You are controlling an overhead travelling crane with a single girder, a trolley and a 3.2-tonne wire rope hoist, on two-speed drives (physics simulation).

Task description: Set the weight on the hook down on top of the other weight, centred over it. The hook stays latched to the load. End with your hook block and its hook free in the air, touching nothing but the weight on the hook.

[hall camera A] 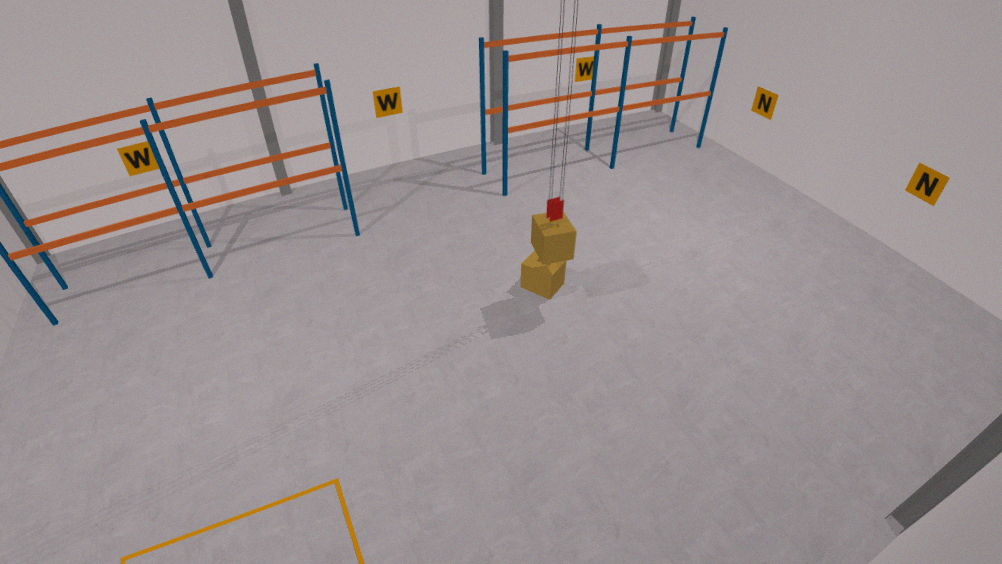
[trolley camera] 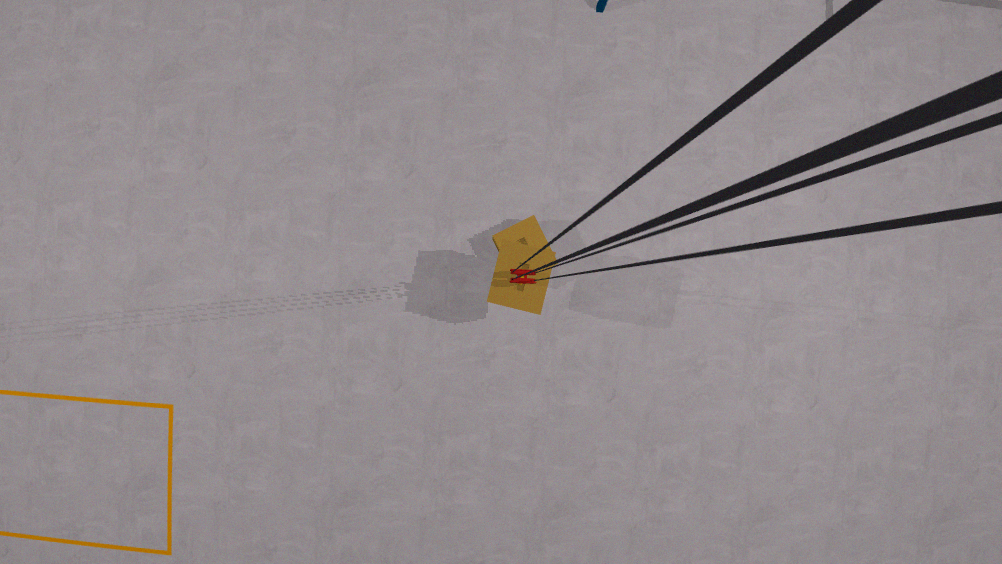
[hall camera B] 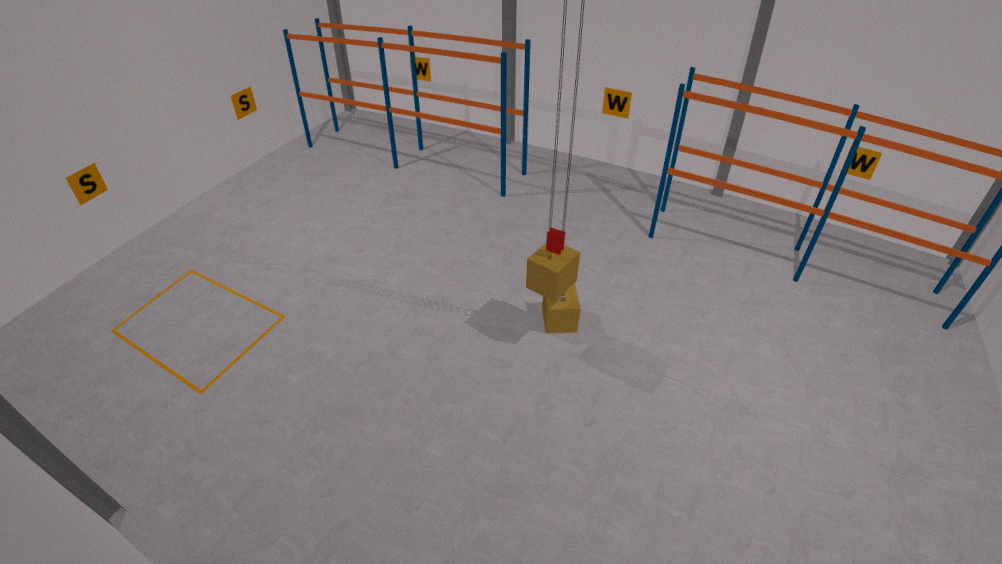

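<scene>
My red hook block (hall camera A: 554, 208) (hall camera B: 555, 240) (trolley camera: 522, 276) hangs on its ropes with its hook at the top of a yellow weight (hall camera A: 556, 246) (hall camera B: 551, 274) (trolley camera: 517, 297). This weight hangs level above the other yellow weight (hall camera A: 541, 280) (hall camera B: 561, 320) (trolley camera: 520, 228), which stands on the floor. In the trolley view the hung weight sits off centre, toward the bottom of the picture, and is turned relative to the lower one. It hides part of the lower weight's top. In hall camera B a small fitting shows on that top. The hook itself is too small to see clearly.
Blue and orange racks (hall camera A: 505, 126) (hall camera B: 503, 126) stand along the W wall, with another rack (hall camera A: 337, 157) (hall camera B: 666, 161) beside them. A yellow-outlined rectangle (hall camera A: 231, 518) (hall camera B: 243, 355) (trolley camera: 170, 476) is marked on the floor. Shadows of the load lie around the lower weight.
</scene>
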